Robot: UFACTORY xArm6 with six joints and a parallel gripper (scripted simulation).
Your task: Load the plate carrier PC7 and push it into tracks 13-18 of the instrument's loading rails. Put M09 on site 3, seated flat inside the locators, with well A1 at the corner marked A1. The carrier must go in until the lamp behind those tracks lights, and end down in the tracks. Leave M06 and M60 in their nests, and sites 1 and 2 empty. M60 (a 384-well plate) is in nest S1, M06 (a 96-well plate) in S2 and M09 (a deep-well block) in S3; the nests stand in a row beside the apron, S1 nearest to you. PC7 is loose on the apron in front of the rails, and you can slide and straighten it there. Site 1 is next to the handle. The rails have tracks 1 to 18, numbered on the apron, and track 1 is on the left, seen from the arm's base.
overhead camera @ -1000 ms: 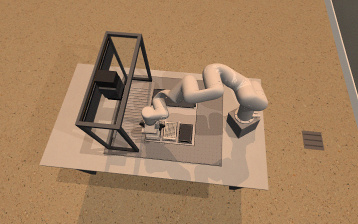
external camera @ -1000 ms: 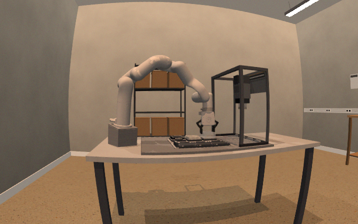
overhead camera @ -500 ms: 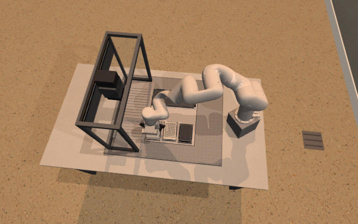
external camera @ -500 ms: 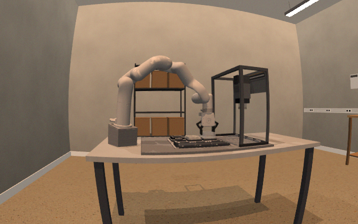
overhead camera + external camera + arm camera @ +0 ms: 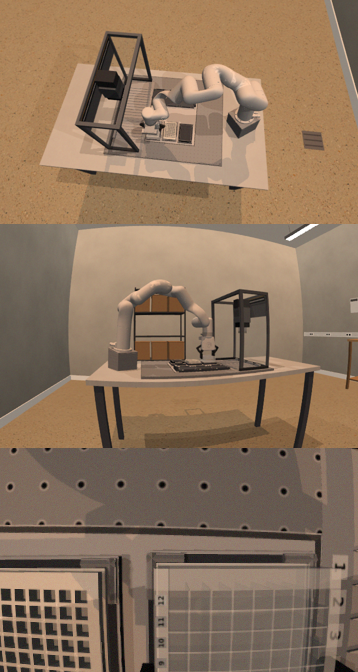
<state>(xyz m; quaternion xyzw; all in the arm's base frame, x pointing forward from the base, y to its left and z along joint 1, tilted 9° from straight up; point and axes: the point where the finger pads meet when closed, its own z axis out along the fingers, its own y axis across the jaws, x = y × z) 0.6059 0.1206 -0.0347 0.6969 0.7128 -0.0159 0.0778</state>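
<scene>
Now: hand 1 cm above the deep-well block M09. Round my hand: white 96-well plate M06 (11 cm behind, 1 cm to the right, 2 cm below); nest S3 (4 cm below); dark plate M60 (22 cm behind, 2 cm below).
</scene>
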